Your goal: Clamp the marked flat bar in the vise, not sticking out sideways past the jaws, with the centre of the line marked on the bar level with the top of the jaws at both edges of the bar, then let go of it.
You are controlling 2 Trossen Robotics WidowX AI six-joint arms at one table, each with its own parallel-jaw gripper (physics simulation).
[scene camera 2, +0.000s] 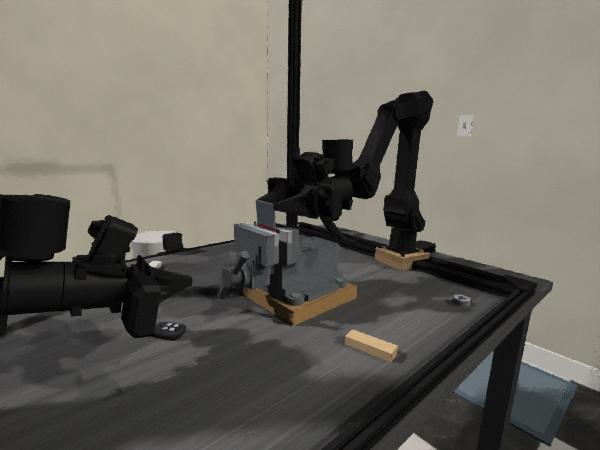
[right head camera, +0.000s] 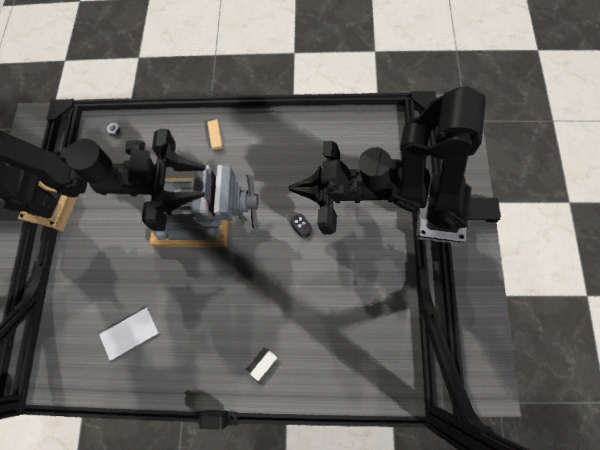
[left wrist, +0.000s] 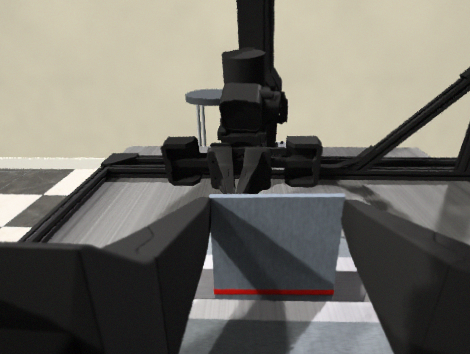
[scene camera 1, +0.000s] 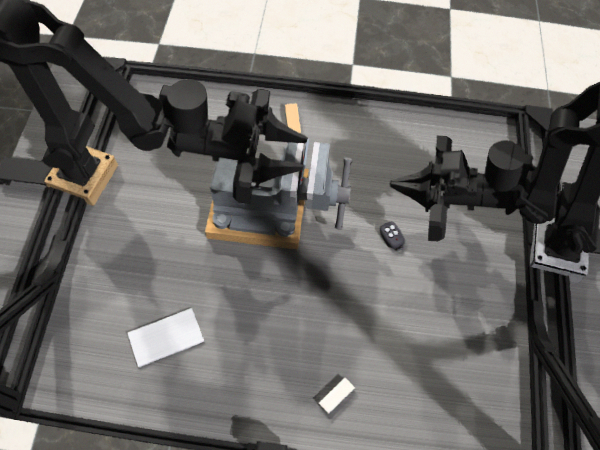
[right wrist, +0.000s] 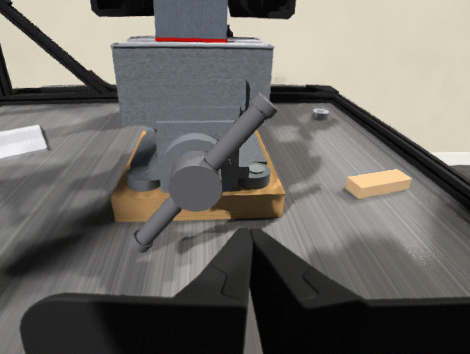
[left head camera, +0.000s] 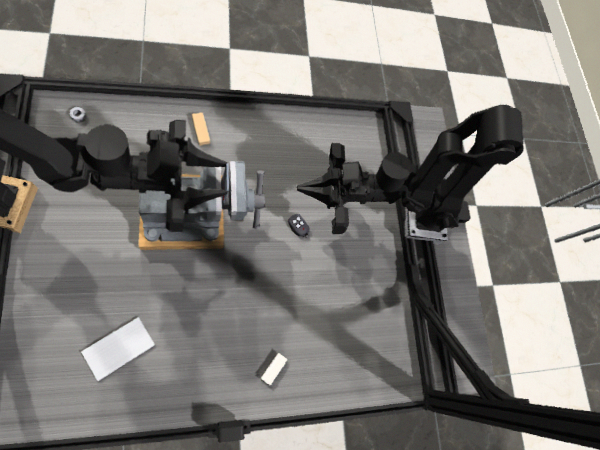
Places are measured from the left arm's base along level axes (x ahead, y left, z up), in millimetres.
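Pixels of known places: left gripper, between the fingertips: (scene camera 2: 265,205) (right head camera: 205,181) (left wrist: 276,209) (scene camera 1: 305,153) (left head camera: 227,178); right gripper, between the fingertips: (scene camera 2: 191,281) (right head camera: 289,188) (scene camera 1: 390,183) (right wrist: 248,239) (left head camera: 297,188); left arm's base, origin of its link: (scene camera 2: 402,249) (right head camera: 44,203) (scene camera 1: 78,168); right arm's base, origin of its link: (right head camera: 443,216) (scene camera 1: 562,243) (left head camera: 428,217).
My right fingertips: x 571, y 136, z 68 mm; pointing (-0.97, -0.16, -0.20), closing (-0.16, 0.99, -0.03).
Note:
Ahead of a thing's pixels: the offset from my right fingertips to its top centre. "pt": to the spot under its first point.
The flat grey bar @[144 mm back, 58 mm right, 101 mm up] (scene camera 2: 265,214) (left wrist: 275,240) (right wrist: 191,20) stands upright between the jaws of the vise (left head camera: 236,190) (scene camera 1: 317,175) (scene camera 2: 315,265) (right wrist: 192,80), within their width. Its red line @[pt 143 mm back, 55 mm right, 55 mm up] (scene camera 2: 266,227) (left wrist: 273,291) (right wrist: 191,39) runs across it close to the jaw tops, seemingly slightly above the near jaw in the left wrist view. The jaws look a little apart around the bar; its lower end is hidden. My left gripper (left head camera: 226,178) (scene camera 2: 269,204) (left wrist: 276,209) is shut on the bar's side edges near its top. My right gripper (left head camera: 298,188) (scene camera 1: 391,184) (right wrist: 248,239) is shut and empty, facing the vise handle @[pt 73 mm back, 12 mm right, 14 mm up] (right wrist: 240,132).
A dark remote @[36 mm ahead, 47 mm right, 88 mm down] (left head camera: 299,225) lies between vise and right gripper. A wooden block @[232 mm back, 136 mm left, 88 mm down] (left head camera: 200,128) (scene camera 2: 371,345) and a nut @[499 mm back, 99 mm left, 91 mm down] (left head camera: 77,114) lie at the back. A pale plate @[276 mm back, 368 mm right, 98 mm down] (left head camera: 118,349) and a black-and-white block @[29 mm ahead, 359 mm right, 91 mm down] (left head camera: 272,368) lie at the front.

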